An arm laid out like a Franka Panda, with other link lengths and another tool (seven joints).
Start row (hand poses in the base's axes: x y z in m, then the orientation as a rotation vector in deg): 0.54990 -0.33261 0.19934 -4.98 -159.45 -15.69
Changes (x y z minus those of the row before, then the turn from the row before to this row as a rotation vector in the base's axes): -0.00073 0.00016 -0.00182 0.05 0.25 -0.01; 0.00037 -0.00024 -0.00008 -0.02 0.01 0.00; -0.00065 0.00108 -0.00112 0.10 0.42 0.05; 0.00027 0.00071 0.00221 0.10 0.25 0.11; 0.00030 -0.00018 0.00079 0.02 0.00 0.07; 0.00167 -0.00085 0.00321 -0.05 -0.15 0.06; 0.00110 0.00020 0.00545 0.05 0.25 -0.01; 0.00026 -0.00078 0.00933 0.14 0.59 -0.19; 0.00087 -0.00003 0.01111 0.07 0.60 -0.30; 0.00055 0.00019 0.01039 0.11 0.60 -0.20; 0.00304 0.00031 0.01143 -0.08 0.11 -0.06; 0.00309 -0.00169 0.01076 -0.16 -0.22 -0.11; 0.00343 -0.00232 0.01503 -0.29 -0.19 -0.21; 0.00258 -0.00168 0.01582 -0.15 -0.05 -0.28; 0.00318 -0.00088 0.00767 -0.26 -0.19 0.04
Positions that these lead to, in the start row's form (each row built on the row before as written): 0.54917 -0.33245 0.19752 -5.01 -159.19 -15.73; 0.54954 -0.33269 0.19744 -5.02 -159.18 -15.70; 0.54889 -0.33161 0.19632 -4.97 -158.75 -15.78; 0.54916 -0.33090 0.19853 -4.82 -158.48 -15.86; 0.54946 -0.33108 0.19932 -4.72 -158.47 -15.87; 0.55113 -0.33193 0.20253 -4.63 -158.62 -15.80; 0.55223 -0.33173 0.20798 -4.66 -158.36 -15.84; 0.55249 -0.33251 0.21731 -4.96 -157.76 -16.01; 0.55336 -0.33254 0.22842 -5.42 -157.16 -16.12; 0.55391 -0.33235 0.23881 -5.73 -156.55 -16.25; 0.55695 -0.33204 0.25024 -5.85 -156.46 -16.14; 0.56004 -0.33373 0.26100 -6.02 -156.71 -15.98; 0.56347 -0.33605 0.27603 -6.37 -156.95 -15.67; 0.56605 -0.33773 0.29185 -6.79 -157.03 -15.55; 0.56923 -0.33861 0.29952 -6.79 -157.26 -15.21
